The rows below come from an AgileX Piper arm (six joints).
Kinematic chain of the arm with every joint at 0, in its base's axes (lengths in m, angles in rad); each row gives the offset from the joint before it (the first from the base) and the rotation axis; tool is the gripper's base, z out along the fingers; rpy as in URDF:
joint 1: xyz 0 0 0.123 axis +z
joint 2: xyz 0 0 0 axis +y
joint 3: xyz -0.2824 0 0.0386 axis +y
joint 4: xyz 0.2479 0 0.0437 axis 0.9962 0 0.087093
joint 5: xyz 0 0 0 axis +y
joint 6: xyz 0.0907 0 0.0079 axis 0.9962 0 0.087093
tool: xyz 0 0 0 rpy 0 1.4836 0
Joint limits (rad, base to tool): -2.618..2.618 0..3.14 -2.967..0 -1.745..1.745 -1.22..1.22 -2.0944..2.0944
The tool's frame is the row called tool.
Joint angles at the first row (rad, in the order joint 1, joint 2, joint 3, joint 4, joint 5, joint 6):
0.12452, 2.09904, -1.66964, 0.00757, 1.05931, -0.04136
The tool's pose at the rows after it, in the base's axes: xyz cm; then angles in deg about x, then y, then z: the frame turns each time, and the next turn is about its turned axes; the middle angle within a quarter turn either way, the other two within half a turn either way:
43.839, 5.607, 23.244, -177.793, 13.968, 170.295
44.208, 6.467, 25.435, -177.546, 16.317, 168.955
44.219, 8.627, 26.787, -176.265, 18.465, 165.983
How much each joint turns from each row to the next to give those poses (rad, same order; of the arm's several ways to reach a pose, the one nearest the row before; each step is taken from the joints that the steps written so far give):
0.00129, -0.02520, -0.10595, 0.00000, 0.05378, 0.00000
0.01945, -0.00219, -0.07975, -0.00758, 0.04069, -0.00001
0.04742, 0.00000, -0.04926, 0.00001, 0.00859, 0.00001

